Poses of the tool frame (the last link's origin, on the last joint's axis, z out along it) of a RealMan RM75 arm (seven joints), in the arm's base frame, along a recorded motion.
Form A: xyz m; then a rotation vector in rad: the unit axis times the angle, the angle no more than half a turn.
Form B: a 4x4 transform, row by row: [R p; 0 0 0 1], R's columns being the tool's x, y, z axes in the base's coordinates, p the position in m. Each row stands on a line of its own. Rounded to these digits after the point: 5 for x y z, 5 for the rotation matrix.
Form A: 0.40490, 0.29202, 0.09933, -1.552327, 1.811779, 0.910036
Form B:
-0.15496, -0.98791, -0.00329, 0.40490
-0.59249, 0.09027, 0.80050, 0.29202
-0.79053, 0.12600, -0.59932, 0.09933
0, 0, 0, 1

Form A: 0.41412, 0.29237, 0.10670, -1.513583, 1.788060, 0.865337
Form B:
-0.13855, -0.98898, 0.05208, 0.41412
-0.57279, 0.12292, 0.81043, 0.29237
-0.80791, 0.08246, -0.58351, 0.10670
0, 0, 0, 1

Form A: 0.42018, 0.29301, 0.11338, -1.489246, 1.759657, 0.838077
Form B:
-0.11884, -0.98898, 0.08833, 0.42018
-0.55468, 0.13991, 0.82021, 0.29301
-0.82353, 0.04848, -0.56520, 0.11338
0, 0, 0, 1

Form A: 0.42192, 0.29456, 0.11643, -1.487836, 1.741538, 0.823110
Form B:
-0.10228, -0.98958, 0.10131, 0.42192
-0.54992, 0.14111, 0.82321, 0.29456
-0.82893, 0.02849, -0.55863, 0.11643
0, 0, 0, 1

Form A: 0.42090, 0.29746, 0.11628, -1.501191, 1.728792, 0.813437
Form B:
-0.08647, -0.99109, 0.10129, 0.42090
-0.55375, 0.13233, 0.82210, 0.29746
-0.82818, 0.01499, -0.56026, 0.11628
0, 0, 0, 1

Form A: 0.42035, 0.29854, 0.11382, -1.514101, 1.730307, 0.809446
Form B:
-0.08230, -0.99197, 0.09600, 0.42035
-0.56207, 0.12574, 0.81748, 0.29854
-0.82298, 0.01332, -0.56791, 0.11382
0, 0, 0, 1

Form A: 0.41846, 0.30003, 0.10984, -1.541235, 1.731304, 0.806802
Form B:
-0.07383, -0.99393, 0.08153, 0.41846
-0.57683, 0.10925, 0.80952, 0.30003
-0.81352, 0.01274, -0.58140, 0.10984
0, 0, 0, 1

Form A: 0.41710, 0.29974, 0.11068, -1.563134, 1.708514, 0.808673
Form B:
-0.05237, -0.99614, 0.07040, 0.41710
-0.57705, 0.08772, 0.81198, 0.29974
-0.81503, 0.00189, -0.57942, 0.11068
0, 0, 0, 1

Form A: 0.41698, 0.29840, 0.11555, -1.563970, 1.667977, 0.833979
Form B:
-0.03317, -0.99776, 0.05804, 0.41698
-0.55223, 0.06670, 0.83102, 0.29840
-0.83303, -0.00449, -0.55321, 0.11555
0, 0, 0, 1

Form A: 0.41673, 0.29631, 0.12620, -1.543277, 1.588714, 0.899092
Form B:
-0.00943, -0.99940, 0.03329, 0.41673
-0.48599, 0.03368, 0.87331, 0.29631
-0.87391, -0.00794, -0.48602, 0.12620
0, 0, 0, 1

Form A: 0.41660, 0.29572, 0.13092, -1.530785, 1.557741, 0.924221
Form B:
-0.00209, -0.99968, 0.02516, 0.41660
-0.45704, 0.02334, 0.88914, 0.29572
-0.88944, -0.00964, -0.45694, 0.13092
0, 0, 0, 1

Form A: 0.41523, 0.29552, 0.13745, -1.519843, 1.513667, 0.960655
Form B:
0.00917, -0.99993, 0.00796, 0.41523
-0.41850, 0.00339, 0.90821, 0.29552
-0.90817, -0.01166, -0.41844, 0.13745
0, 0, 0, 1

